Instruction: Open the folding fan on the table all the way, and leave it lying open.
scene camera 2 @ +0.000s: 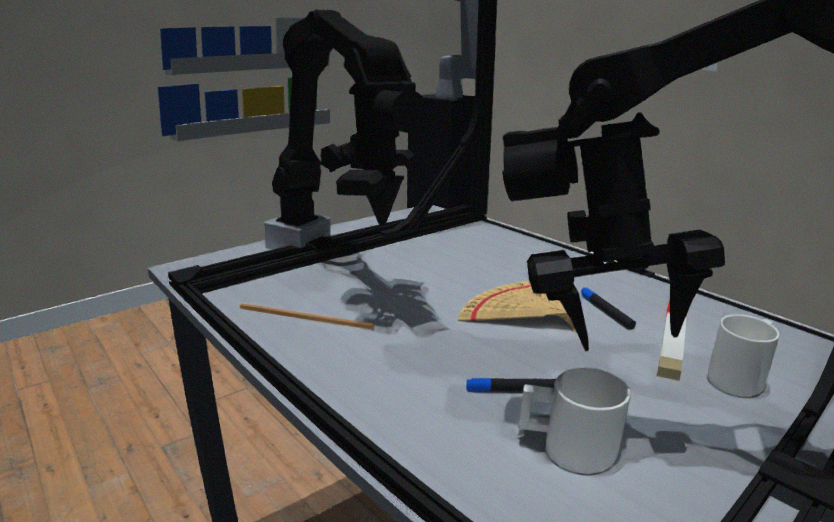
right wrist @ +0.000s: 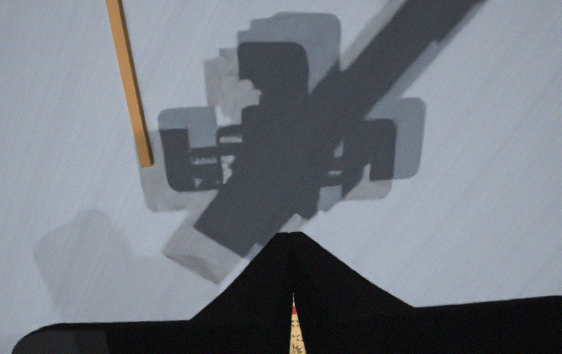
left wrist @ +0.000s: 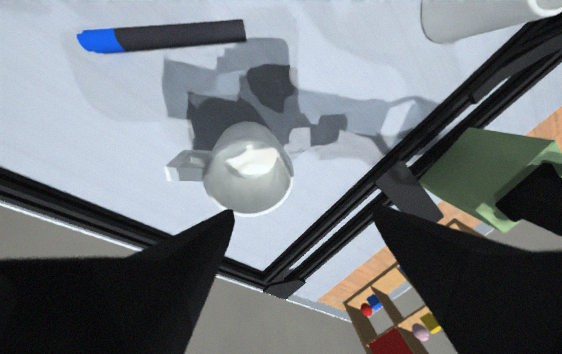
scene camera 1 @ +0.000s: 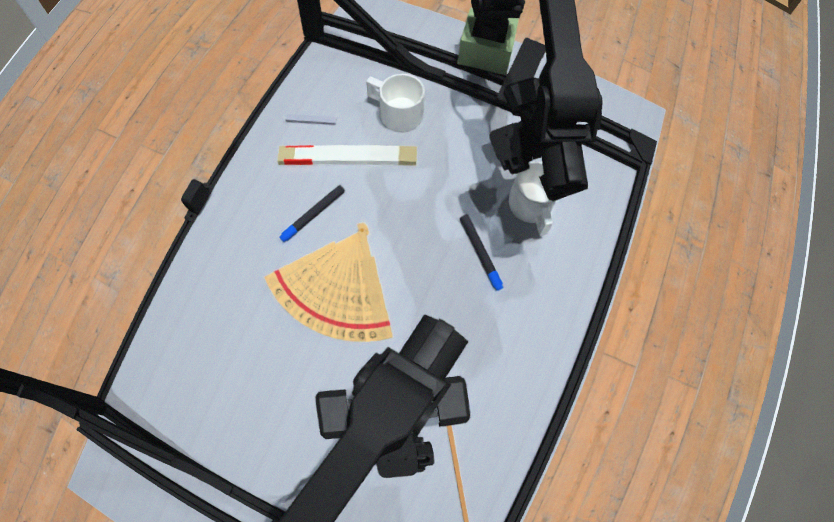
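Seen in the pictures: left gripper, between the fingertips: point(scene camera 2: 630, 343) point(left wrist: 302, 213); right gripper, between the fingertips: point(scene camera 2: 382, 223) point(right wrist: 289, 244); left arm's base, origin of its link: point(left wrist: 526, 194) point(scene camera 1: 490, 28); right arm's base, origin of its link: point(scene camera 2: 297, 219).
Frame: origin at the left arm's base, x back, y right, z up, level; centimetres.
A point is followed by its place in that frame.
The folding fan point(scene camera 1: 332, 283) @[x -54.3, y 14.9, z -8.7 cm] point(scene camera 2: 507, 306) @[x -55.6, y 10.3, z -8.5 cm] lies on the table, spread in a wedge of roughly a quarter circle, its pivot end towards the top in scene camera 1. A sliver of it shows between the fingers in the right wrist view. My left gripper point(scene camera 2: 630, 342) @[x -28.3, y -12.4, z 4.0 cm] point(left wrist: 302, 213) @[x -28.3, y -12.4, z 4.0 cm] is open and empty, above a white mug point(scene camera 1: 528, 200) @[x -34.7, y -12.9, z -1.5 cm] point(scene camera 2: 584, 430) @[x -29.6, y -18.0, z -4.1 cm] point(left wrist: 247, 175) @[x -29.7, y -17.0, z -9.1 cm] that stands upright on the table, away from the fan. My right gripper point(scene camera 2: 382, 222) @[x -73.3, y -0.1, z 4.0 cm] point(right wrist: 289, 244) @[x -73.3, y -0.1, z 4.0 cm] is shut and empty, raised above the table beyond the fan's wide edge; its arm hides its fingertips in scene camera 1.
A second mug point(scene camera 1: 401, 110) @[x -23.1, y 11.6, z -2.0 cm] point(scene camera 2: 740, 360) @[x -19.0, y 8.6, z -4.5 cm] stands near the frame, by a white strip point(scene camera 1: 350, 153) @[x -30.5, y 19.0, z -8.3 cm] and a thin grey rod point(scene camera 1: 310, 120) @[x -24.9, y 28.9, z -9.0 cm]. Blue-tipped pens point(scene camera 1: 313, 212) @[x -43.1, y 21.9, z -8.5 cm] point(scene camera 1: 480, 249) @[x -42.4, y -7.2, z -8.4 cm] lie on either side of the fan's pivot. A wooden stick point(scene camera 1: 456, 467) @[x -78.9, y -12.1, z -9.2 cm] point(scene camera 2: 307, 315) @[x -78.3, y -12.2, z -9.2 cm] point(right wrist: 129, 85) @[x -73.6, y -9.7, z -9.2 cm] lies near my right gripper.
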